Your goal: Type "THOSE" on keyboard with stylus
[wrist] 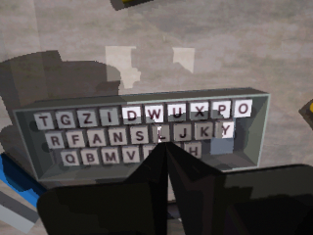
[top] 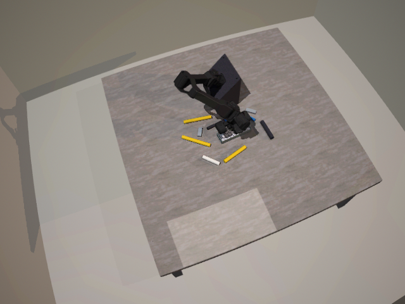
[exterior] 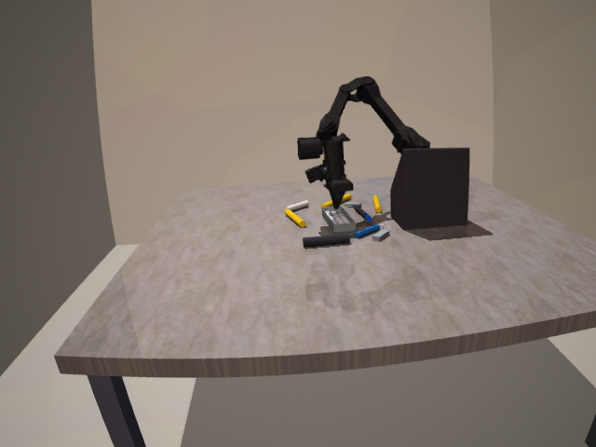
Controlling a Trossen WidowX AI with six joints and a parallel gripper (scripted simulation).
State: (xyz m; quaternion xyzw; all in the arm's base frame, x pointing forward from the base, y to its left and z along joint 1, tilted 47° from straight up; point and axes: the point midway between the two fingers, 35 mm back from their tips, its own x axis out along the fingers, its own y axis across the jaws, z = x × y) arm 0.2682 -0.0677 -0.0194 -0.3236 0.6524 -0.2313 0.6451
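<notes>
The blue stylus is 110 mm to the left of my gripper tip, 100 mm behind it and 30 mm below it. From my gripper tip the other things lie so: black cylinder 190 mm to the left, 50 mm ahead, 30 mm below; then grey-white cylinder 160 mm to the right, 110 mm ahead, 30 mm below; then grey block 160 mm to the left, 100 mm behind, 30 mm below.
</notes>
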